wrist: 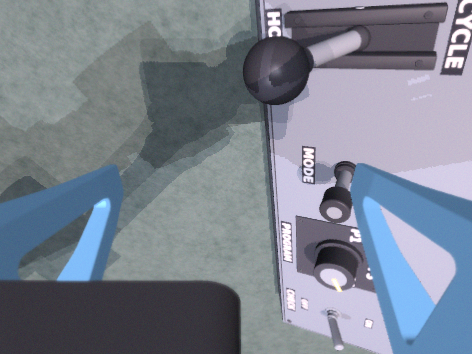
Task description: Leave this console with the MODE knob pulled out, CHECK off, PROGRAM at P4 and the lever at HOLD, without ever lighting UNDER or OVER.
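Note:
My gripper (pixel 236 177) is open and empty; its right finger overlaps the console's face in view, beside the MODE knob. The lever's black ball (pixel 276 70) is at the top, its grey shaft leaning toward the partly covered HOLD label. The black MODE knob (pixel 336 205) stands out from the panel with its grey stem showing. The PROGRAM dial (pixel 337 265) has a yellow mark on its cap; P1 shows, other numbers are partly hidden, and its setting is unclear. The CHECK toggle (pixel 336 330) stands between the OFF and ON labels; which side it is on is unclear. UNDER and OVER do not show.
The light grey console panel (pixel 320 120) fills the right side, its edge running down the middle. Two dark rails (pixel 370 15) (pixel 380 60) flank the lever's slot, with the CYCLE label (pixel 456 40) at its right end. A mottled green surface (pixel 200 210) lies left, under shadows.

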